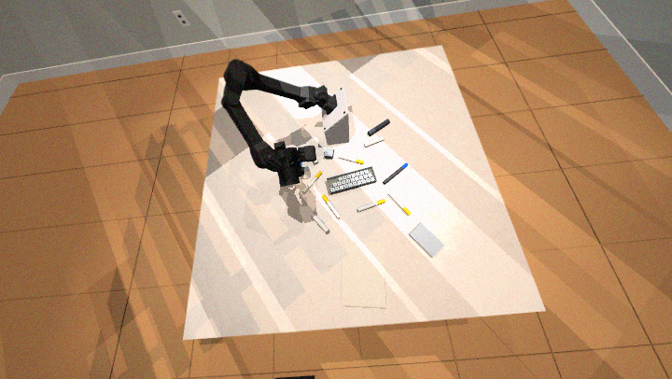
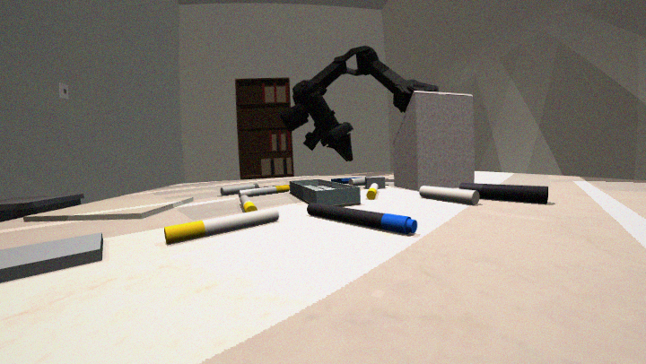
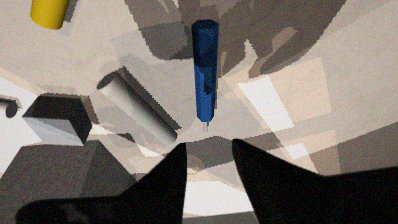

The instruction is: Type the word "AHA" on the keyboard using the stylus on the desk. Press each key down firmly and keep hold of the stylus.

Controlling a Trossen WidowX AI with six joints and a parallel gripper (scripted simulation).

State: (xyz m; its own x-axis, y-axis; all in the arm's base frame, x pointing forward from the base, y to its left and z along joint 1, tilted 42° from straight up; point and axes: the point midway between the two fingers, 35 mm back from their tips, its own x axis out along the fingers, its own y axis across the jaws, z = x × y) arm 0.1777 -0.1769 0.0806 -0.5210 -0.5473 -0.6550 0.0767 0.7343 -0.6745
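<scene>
My gripper tip is now 60 mm above the stylus and 20 mm past it. From my gripper tip the other things lie so: flat grey slab: 460 mm to the left, 430 mm ahead, 60 mm below; then flat white pad: 510 mm ahead, 200 mm to the left, 60 mm below.
</scene>
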